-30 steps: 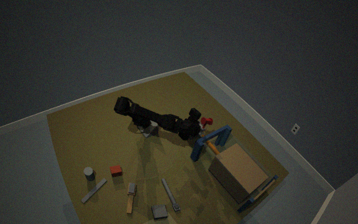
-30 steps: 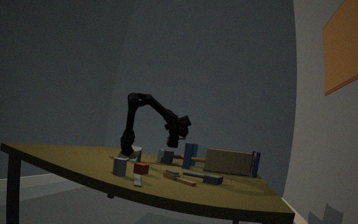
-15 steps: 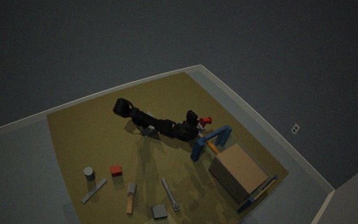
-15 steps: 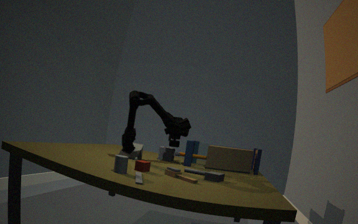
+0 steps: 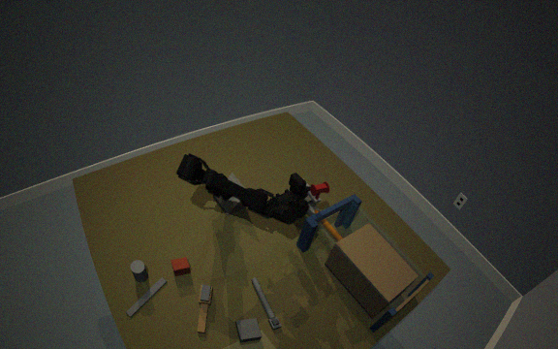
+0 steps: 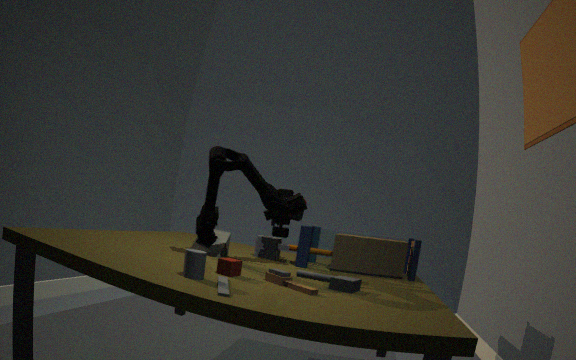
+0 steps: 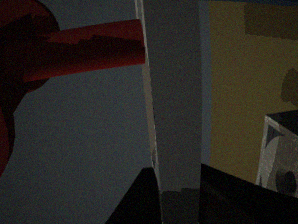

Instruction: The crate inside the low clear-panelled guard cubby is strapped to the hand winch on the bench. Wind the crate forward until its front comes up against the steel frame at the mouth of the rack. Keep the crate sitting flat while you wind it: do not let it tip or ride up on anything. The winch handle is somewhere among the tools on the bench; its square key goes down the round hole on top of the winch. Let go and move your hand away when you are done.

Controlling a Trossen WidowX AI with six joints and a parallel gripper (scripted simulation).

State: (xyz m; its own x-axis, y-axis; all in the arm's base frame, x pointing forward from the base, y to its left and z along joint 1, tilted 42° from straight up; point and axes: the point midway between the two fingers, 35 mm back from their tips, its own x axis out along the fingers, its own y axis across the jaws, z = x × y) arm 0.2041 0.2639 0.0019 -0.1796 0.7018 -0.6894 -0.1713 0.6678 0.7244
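The red grip is 50 mm ahead of my gripper tip, 40 mm above it and 10 mm to the right of it. Round my gripper tip: grey crank handle (20 mm ahead, 10 mm to the right, 10 mm above); grey block (410 mm to the right, 360 mm ahead, 180 mm below); grey winch (160 mm below, 90 mm behind, 30 mm to the left).
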